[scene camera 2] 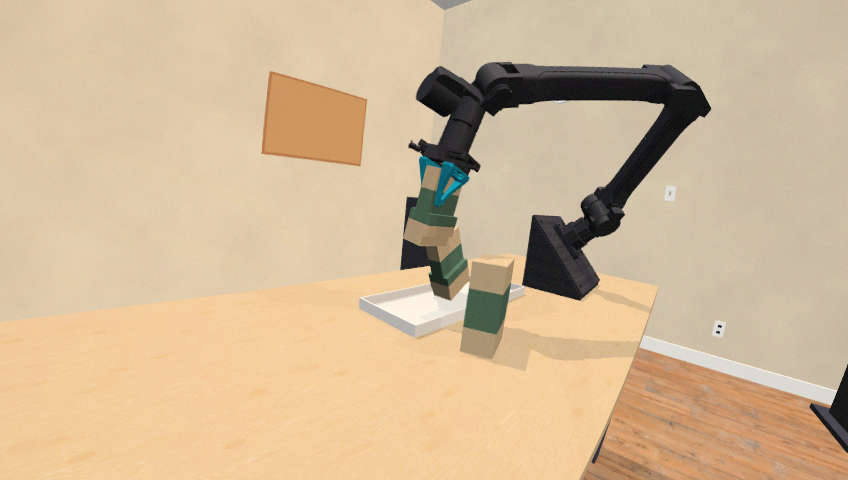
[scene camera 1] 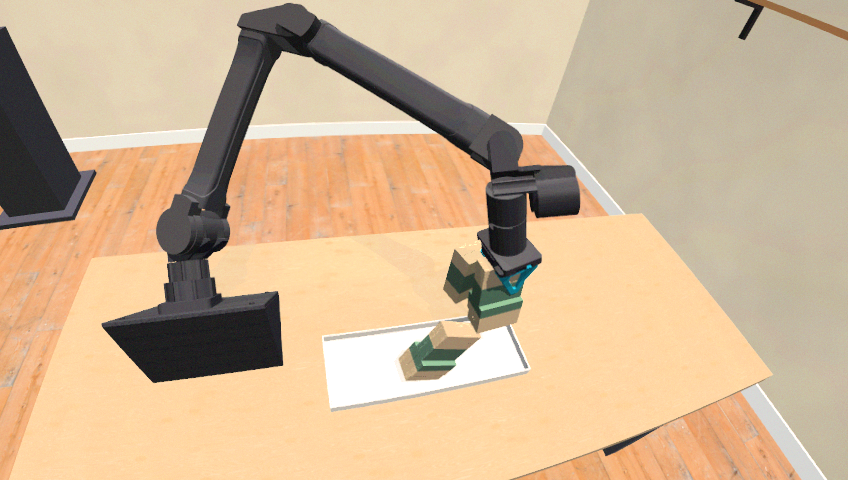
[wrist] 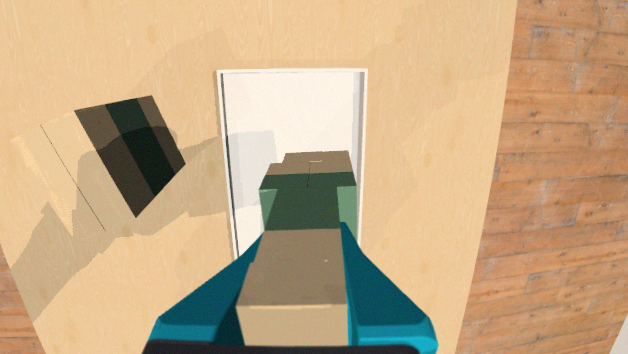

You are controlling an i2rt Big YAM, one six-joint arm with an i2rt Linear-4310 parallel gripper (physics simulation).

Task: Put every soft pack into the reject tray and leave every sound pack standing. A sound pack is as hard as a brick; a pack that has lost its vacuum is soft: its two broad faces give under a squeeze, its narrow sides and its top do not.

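Seen in the pictures: gripper, fingertip midpoint: (scene camera 2: 429, 204) (scene camera 1: 509, 286) (wrist: 308, 232); arm's base at its link origin: (scene camera 2: 566, 241) (scene camera 1: 192, 307).
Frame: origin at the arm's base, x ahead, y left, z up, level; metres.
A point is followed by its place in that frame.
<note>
My gripper (scene camera 1: 501, 281) @[x 0.533, y -0.123, z 0.077 m] (scene camera 2: 430, 193) @[x 0.533, y -0.123, z 0.077 m] (wrist: 308, 232) @[x 0.533, y -0.123, z 0.077 m] is shut on the upper part of a tan and green pack (scene camera 1: 496, 307) @[x 0.499, y -0.150, z 0.064 m] (scene camera 2: 432, 217) @[x 0.549, y -0.102, z 0.055 m] (wrist: 302, 267) @[x 0.548, y -0.117, z 0.127 m], held upright or nearly so above the tray's far end; its lower part is wider than its top. A second tan and green pack (scene camera 1: 439, 353) @[x 0.408, y -0.164, z -0.027 m] (scene camera 2: 450, 261) @[x 0.429, y -0.133, z -0.042 m] is steeply tilted over the white reject tray (scene camera 1: 357, 380) @[x 0.269, y -0.135, z -0.129 m] (scene camera 2: 386, 317) @[x 0.613, y -0.131, z -0.122 m] (wrist: 290, 100) @[x 0.580, y -0.131, z -0.129 m], its top end at the held pack's lower end; whether they touch is unclear. A third pack (scene camera 1: 457, 277) @[x 0.518, y 0.010, z -0.055 m] (scene camera 2: 487, 309) @[x 0.591, y 0.044, z -0.057 m] (wrist: 145, 147) @[x 0.558, y 0.002, z -0.060 m] stands upright on the table beside the tray, with straight sides.
The arm's black base (scene camera 1: 196, 339) @[x 0.011, y -0.069, z 0.002 m] (scene camera 2: 553, 261) @[x 0.138, y 0.006, z -0.046 m] stands on the wooden table (scene camera 1: 267, 440) @[x 0.092, y -0.211, z -0.132 m] (scene camera 2: 238, 380) @[x 0.875, y -0.108, z -0.132 m] (wrist: 425, 125) @[x 0.539, y -0.287, z -0.132 m] past the tray's other end. In scene camera 1 the held pack partly hides the standing pack.
</note>
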